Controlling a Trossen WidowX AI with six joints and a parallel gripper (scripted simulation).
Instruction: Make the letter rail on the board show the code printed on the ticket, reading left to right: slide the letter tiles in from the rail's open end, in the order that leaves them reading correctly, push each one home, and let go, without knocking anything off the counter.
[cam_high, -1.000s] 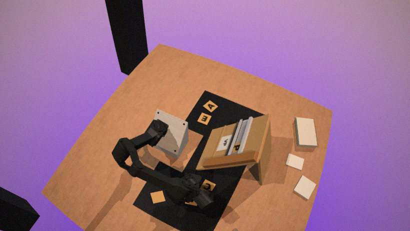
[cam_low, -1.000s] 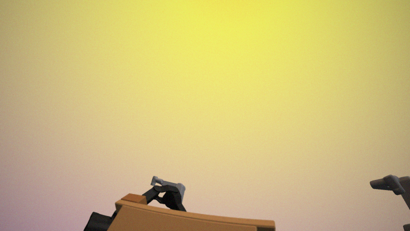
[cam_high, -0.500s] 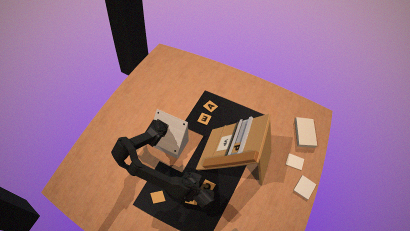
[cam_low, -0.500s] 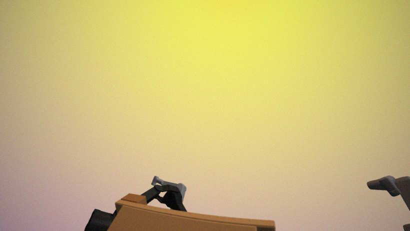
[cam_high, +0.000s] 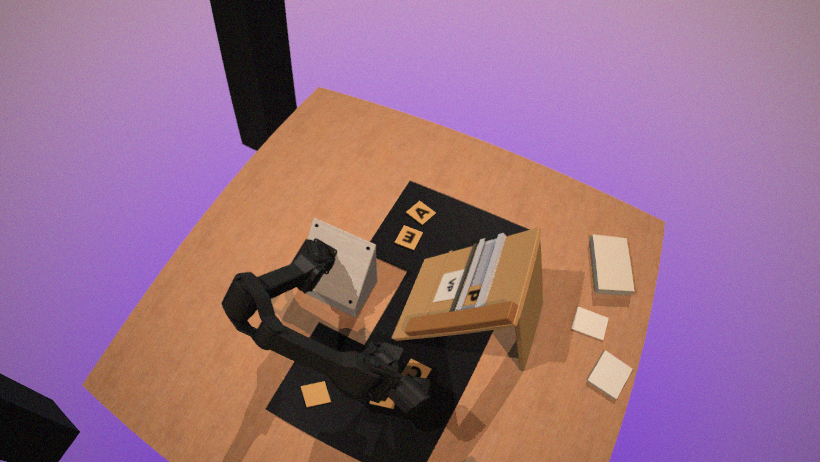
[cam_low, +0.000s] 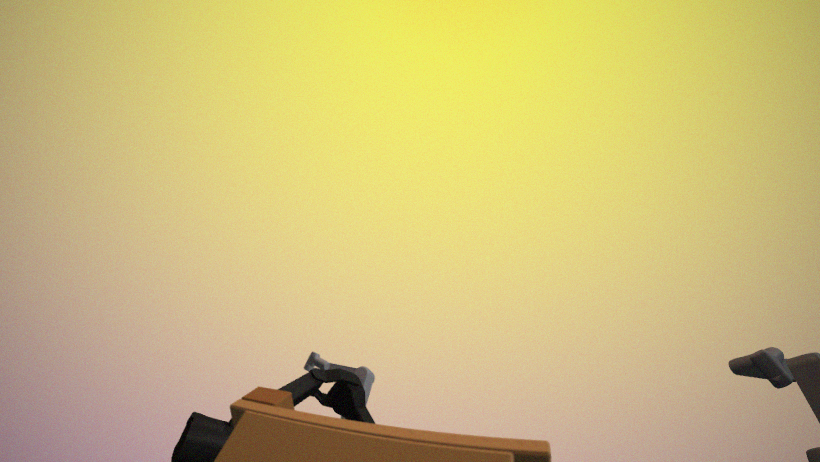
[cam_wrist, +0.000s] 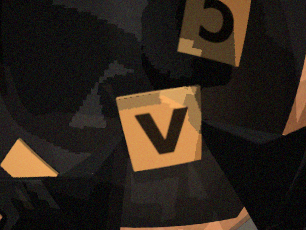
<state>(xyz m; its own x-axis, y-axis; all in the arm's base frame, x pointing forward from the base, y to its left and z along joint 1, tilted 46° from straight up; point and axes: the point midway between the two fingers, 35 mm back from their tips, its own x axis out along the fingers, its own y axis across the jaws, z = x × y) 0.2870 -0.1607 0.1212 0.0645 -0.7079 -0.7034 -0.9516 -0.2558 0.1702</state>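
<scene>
The c tile lies 3 cm ahead of my gripper tip, 9 cm to the left of it and 2 cm below it. From my gripper tip the other things lie so: black mat (8 cm behind, 21 cm to the left, 2 cm below); then blank tile (14 cm behind, 8 cm to the right, 2 cm below); then v tile (right at my gripper tip).
</scene>
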